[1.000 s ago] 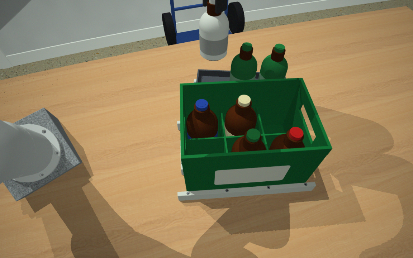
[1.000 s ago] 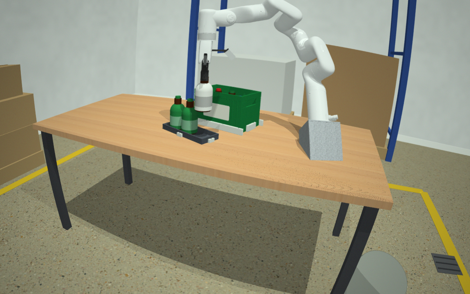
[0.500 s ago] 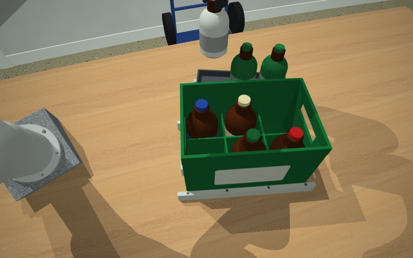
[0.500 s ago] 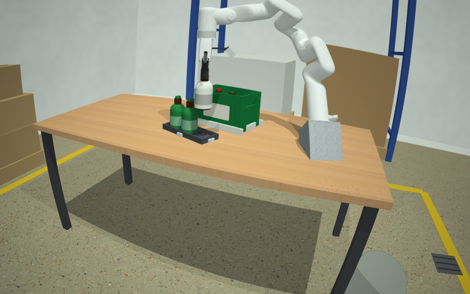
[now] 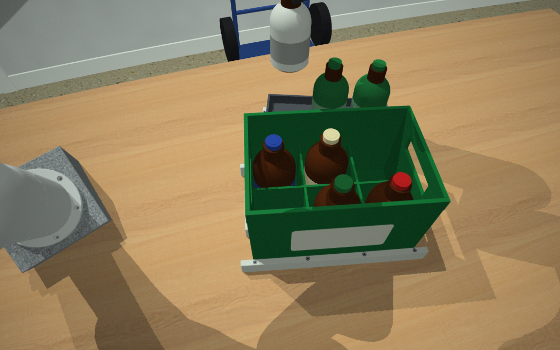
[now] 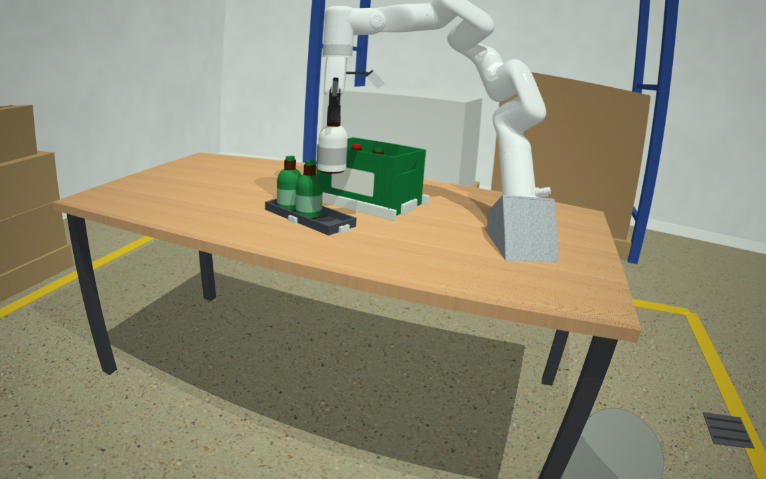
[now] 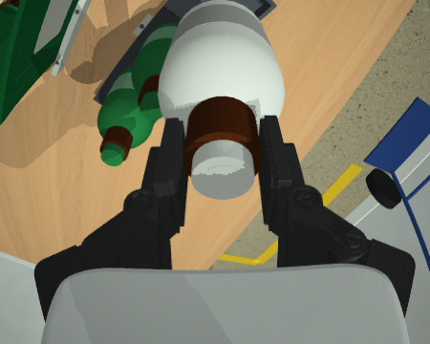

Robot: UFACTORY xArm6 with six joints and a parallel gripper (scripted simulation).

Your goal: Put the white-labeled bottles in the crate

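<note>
The white-labeled bottle is 70 mm below my hand. Round my hand: green bottle 80 mm ahead, 30 mm to the right, 220 mm below; then brown bottle 70 mm behind, 200 mm to the right, 210 mm below; then dark tray 80 mm ahead, 20 mm to the right, 290 mm below.
</note>
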